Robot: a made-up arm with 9 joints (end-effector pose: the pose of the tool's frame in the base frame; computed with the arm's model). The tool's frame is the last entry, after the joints.
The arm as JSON. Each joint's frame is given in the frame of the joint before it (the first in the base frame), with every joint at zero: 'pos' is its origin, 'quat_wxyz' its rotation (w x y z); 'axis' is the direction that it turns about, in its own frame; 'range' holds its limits. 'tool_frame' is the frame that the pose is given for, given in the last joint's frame.
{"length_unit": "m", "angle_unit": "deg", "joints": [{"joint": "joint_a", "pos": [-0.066, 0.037, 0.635], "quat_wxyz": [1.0, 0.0, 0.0, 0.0], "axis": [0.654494, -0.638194, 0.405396], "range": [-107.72, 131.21]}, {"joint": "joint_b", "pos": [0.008, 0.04, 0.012], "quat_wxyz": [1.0, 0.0, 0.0, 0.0], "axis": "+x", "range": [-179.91, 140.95]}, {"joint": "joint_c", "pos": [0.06, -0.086, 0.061], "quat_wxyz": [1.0, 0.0, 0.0, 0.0], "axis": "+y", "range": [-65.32, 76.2]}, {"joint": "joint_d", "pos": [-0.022, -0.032, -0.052], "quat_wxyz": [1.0, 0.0, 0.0, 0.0], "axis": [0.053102, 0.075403, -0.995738], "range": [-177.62, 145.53]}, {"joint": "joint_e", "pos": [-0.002, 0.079, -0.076], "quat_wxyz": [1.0, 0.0, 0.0, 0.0], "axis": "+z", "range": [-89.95, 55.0]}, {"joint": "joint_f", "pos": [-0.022, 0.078, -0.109], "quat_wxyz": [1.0, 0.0, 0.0, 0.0], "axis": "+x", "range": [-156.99, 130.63]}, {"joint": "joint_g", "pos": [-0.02, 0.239, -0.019], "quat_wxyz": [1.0, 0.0, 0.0, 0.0], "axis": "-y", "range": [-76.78, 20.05]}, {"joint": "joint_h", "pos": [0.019, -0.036, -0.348], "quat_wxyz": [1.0, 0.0, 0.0, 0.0], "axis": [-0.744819, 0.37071, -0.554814], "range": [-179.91, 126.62]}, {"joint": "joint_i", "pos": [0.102, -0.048, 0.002], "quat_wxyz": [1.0, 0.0, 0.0, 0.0], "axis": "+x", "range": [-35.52, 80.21]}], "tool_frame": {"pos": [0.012, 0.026, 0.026], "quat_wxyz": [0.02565, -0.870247, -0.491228, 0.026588]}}
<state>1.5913 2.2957 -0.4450 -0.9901 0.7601 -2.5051 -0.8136 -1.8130 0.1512</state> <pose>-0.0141 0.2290 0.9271 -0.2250 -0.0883 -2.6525</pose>
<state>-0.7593 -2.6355 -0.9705 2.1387 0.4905 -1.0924 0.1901 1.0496 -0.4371</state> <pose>0.5202 0.0621 0.7511 -0.0084 -0.9997 0.5680</pose>
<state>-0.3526 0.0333 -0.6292 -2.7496 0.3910 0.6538 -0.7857 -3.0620 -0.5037</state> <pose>0.2538 -0.4907 0.5349 -0.2417 -0.5498 1.2894</pose>
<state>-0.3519 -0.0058 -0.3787 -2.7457 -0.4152 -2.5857 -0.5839 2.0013 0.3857</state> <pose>0.1725 -0.0871 0.7277 1.0237 -1.0553 1.7777</pose>
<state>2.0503 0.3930 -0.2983 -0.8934 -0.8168 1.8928 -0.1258 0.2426 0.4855</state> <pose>-0.3763 -0.0896 0.6544 1.8299 -1.1004 -0.5145</pose>
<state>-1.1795 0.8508 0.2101 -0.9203 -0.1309 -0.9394 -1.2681 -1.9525 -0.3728</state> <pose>-0.5511 0.1735 0.4202 -1.8693 -0.9532 0.3577</pose>
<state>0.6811 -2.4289 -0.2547 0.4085 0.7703 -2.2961 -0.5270 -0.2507 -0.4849</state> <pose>-0.1493 0.1507 1.0622 -0.8303 -1.3209 -0.5349</pose>
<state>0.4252 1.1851 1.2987 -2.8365 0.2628 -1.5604 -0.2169 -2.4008 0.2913</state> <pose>-0.3903 0.0999 0.6108 -2.1284 0.2182 0.6761</pose>
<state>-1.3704 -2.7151 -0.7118 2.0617 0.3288 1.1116 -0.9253 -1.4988 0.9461</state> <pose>0.0686 -0.3804 0.1996 -1.1071 -1.0127 0.6768</pose>
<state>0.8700 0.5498 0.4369 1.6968 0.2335 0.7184 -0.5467 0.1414 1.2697</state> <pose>0.1639 0.5850 0.6916 -0.4442 0.5973 -0.4675</pose>
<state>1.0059 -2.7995 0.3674 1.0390 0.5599 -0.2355 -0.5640 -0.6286 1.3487</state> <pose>-0.2069 -0.4767 0.7007 2.2338 0.5034 1.2373</pose>
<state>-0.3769 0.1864 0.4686 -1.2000 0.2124 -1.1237 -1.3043 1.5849 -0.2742</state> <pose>-0.3719 -0.3162 0.4227 0.1204 0.0088 -1.1433</pose>
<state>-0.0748 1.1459 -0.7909 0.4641 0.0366 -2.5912 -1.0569 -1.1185 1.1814</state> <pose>-0.1524 0.1898 0.4156 -2.1886 0.4364 -0.5474</pose>
